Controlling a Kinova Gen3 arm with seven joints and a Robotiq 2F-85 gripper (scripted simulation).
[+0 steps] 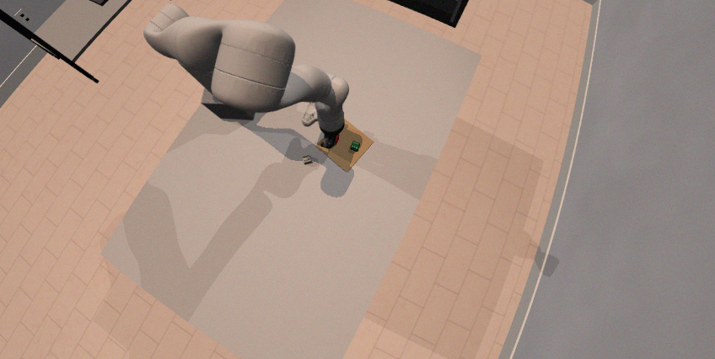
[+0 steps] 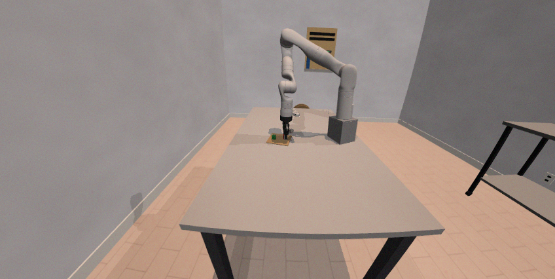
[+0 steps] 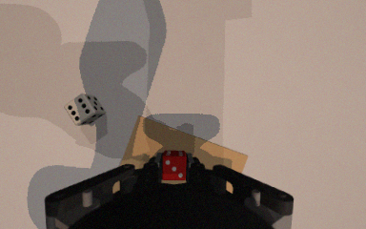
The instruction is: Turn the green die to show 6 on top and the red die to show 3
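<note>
My hand is 10 mm above the red die. Round my hand: white die: 40 mm behind, 100 mm to the right, 10 mm below; green die: 70 mm ahead, 10 mm to the left, 10 mm below; tan mat: 40 mm ahead, 10 mm to the left, 20 mm below.
</note>
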